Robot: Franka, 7 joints.
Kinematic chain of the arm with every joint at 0, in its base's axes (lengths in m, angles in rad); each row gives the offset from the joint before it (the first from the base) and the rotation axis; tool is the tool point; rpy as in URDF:
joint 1: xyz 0 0 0.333 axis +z
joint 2: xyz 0 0 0 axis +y
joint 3: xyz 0 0 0.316 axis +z
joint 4: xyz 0.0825 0 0 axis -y
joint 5: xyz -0.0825 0 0.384 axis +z
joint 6: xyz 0 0 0 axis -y
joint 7: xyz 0.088 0 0 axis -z
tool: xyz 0 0 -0.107 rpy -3.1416 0 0
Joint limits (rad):
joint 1: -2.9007..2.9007
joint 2: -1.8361..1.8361
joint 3: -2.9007..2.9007
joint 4: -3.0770..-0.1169
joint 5: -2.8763..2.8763
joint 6: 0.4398..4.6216
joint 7: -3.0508..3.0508
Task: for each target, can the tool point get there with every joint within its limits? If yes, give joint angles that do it. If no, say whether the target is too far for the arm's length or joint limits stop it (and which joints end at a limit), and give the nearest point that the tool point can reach.
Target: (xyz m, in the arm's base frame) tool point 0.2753 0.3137 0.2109
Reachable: yes | joints 1.6475 0.2079 -0.5867 -2.5842 1.4580 3.0437 -1.1874
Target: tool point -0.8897 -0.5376 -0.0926
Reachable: no: too far | nearest point -0.6795 -0.4106 0.0079 | short by 0.265 m
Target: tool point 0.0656 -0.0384 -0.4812
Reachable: no: joint limits stop it (at a limit: joint 2) | nearest point 0.1055 -0.0618 -0.3358 | short by 0.153 m
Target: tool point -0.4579 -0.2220 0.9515
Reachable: yes | joints 1.2623 -0.5237 1.5040 -0.6109 0.2070 1.7257 2.3582
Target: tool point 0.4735 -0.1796 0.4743
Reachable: yes | joints 0.1594 -0.2629 -0.5034 -2.3724 -0.0331 2.6820 -1.1583
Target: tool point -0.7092 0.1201 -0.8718
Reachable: no: too far | nearest point -0.4798 0.0900 -0.3194 | short by 0.599 m
